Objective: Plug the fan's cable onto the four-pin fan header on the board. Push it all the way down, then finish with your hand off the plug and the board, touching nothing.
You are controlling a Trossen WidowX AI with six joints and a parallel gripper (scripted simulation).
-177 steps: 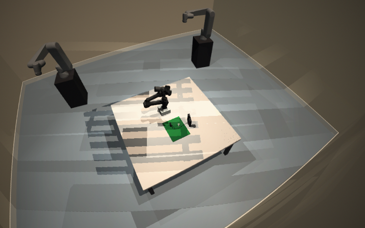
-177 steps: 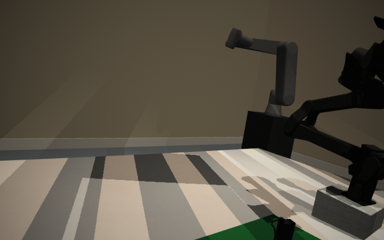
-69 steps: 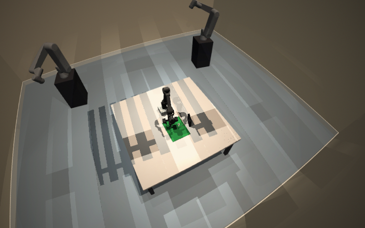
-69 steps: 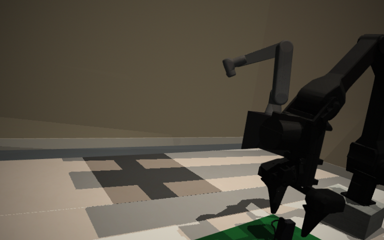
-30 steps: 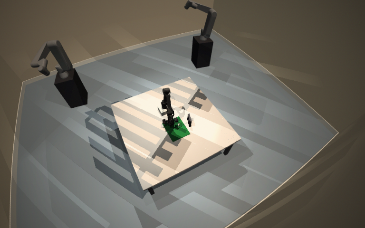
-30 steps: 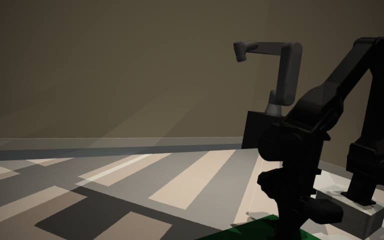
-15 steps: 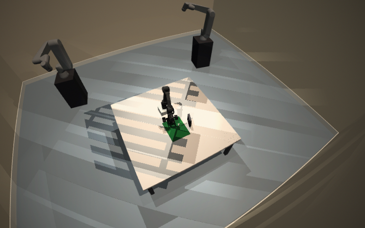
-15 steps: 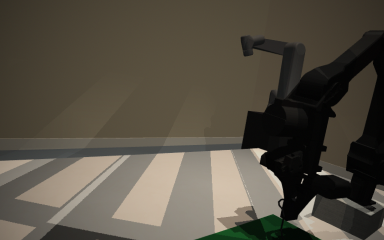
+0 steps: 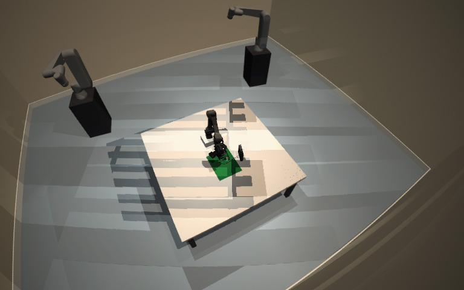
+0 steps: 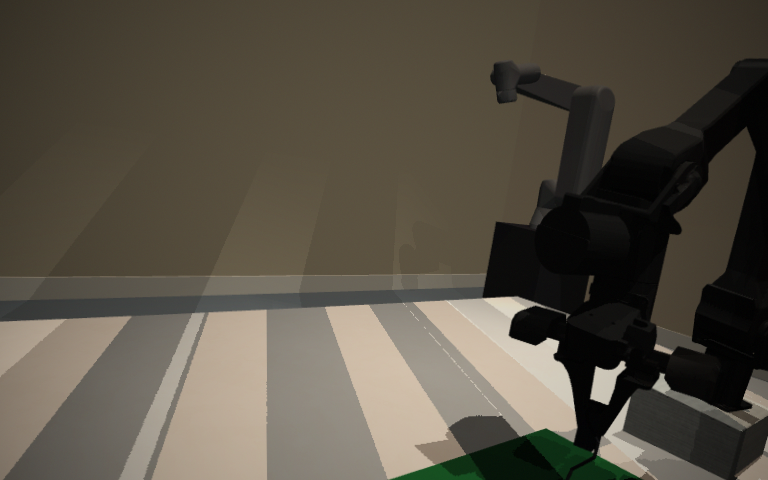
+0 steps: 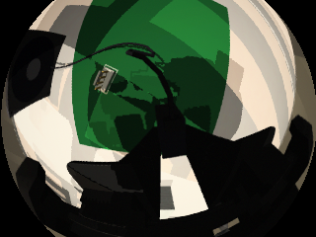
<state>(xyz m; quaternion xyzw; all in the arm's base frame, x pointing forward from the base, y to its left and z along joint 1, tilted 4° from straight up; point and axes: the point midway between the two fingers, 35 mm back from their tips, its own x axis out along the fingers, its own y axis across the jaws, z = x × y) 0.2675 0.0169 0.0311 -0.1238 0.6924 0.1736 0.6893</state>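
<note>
Now: the pale four-pin fan header 20 mm ahead of my gripper tip, 90 mm to the left of it and 70 mm below it. Round my gripper tip: green board 60 mm ahead, 40 mm to the left, 80 mm below; black fan 30 mm ahead, 210 mm to the left, 10 mm below.
</note>
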